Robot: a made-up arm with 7 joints.
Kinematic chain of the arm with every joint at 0, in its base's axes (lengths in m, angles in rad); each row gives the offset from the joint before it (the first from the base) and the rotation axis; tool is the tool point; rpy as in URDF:
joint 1: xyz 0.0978 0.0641 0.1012 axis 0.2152 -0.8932 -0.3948
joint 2: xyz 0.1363 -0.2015 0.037 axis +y
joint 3: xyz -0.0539 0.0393 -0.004 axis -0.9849 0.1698 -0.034
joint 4: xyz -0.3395 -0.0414 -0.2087 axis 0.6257 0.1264 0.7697
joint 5: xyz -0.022 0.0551 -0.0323 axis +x
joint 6: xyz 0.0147 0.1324 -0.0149 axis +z
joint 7: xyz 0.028 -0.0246 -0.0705 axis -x
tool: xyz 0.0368 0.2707 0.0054 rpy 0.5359 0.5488 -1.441
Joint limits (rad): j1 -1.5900..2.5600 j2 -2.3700..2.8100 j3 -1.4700..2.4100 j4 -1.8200..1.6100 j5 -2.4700..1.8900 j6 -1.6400..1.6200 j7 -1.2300..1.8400
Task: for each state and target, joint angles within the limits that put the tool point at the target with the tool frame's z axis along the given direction. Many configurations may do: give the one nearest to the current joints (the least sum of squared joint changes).
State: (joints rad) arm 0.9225 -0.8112 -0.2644 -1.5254 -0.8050 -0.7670 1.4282
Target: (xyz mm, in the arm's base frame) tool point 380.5 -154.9 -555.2 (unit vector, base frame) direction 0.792 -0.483 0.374
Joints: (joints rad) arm 0.6766 -0.8138 -0.3871 -1.7578 -0.9854 -0.5342 1.6511
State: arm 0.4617 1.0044 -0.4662 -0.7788 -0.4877 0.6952 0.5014
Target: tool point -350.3 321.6 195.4 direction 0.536 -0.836 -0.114
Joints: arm 0.6623 0.6029 -0.7103 0.0201 -0.1103 1.3622 -0.5293
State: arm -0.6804 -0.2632 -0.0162 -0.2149 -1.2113 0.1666 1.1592
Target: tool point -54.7 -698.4 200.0 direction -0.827 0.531 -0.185
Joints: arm -0.9918 0.0604 0.3989 -0.4909 -1.2559 0.2679 0.9212
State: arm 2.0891 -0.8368 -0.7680 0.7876 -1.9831 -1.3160 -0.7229
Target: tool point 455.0 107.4 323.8 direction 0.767 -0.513 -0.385
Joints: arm 2.1493 -0.7701 -0.5811 0.8372 -1.6964 -0.9139 -0.9737
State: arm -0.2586 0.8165 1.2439 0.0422 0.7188 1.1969 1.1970
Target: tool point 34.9 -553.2 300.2 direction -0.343 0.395 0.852
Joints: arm -0.5607 0.7390 1.5088 -0.4991 0.7517 1.1481 1.6962
